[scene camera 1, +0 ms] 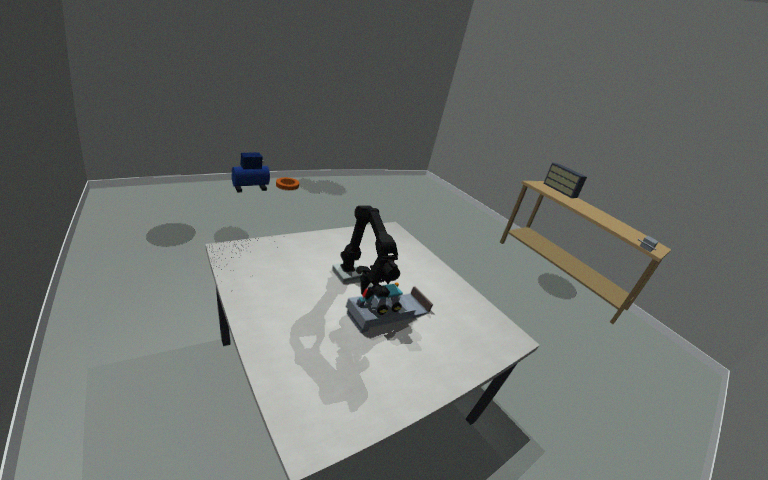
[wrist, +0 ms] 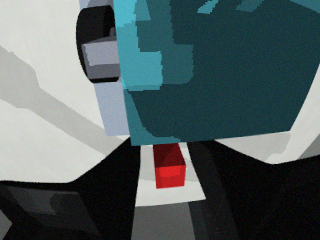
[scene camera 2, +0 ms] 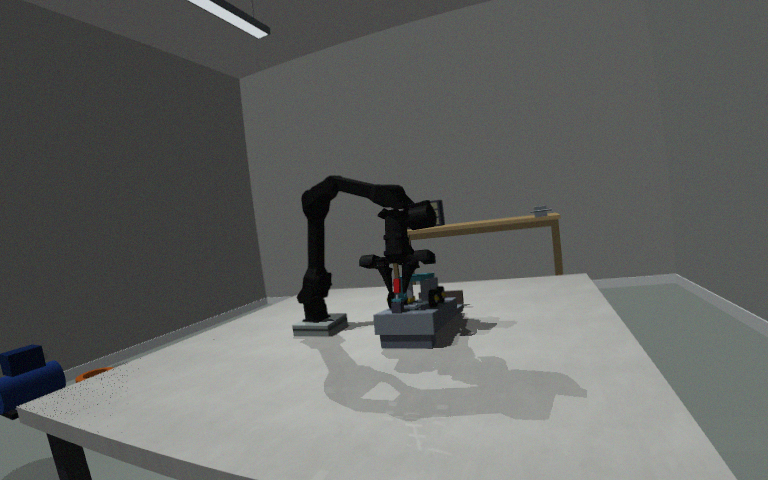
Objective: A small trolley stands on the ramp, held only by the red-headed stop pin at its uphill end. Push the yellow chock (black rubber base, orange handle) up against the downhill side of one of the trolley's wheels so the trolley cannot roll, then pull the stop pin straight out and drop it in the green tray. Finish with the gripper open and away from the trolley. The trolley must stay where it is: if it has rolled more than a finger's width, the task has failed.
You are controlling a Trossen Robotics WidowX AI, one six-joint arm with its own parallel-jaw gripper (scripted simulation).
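Observation:
Wrist: a teal trolley (wrist: 185,78), a red-headed stop pin (wrist: 170,166) and my gripper (wrist: 163,137) are visible. The gripper (scene camera 1: 363,296) is visible again, and so is the gripper (scene camera 2: 397,293).

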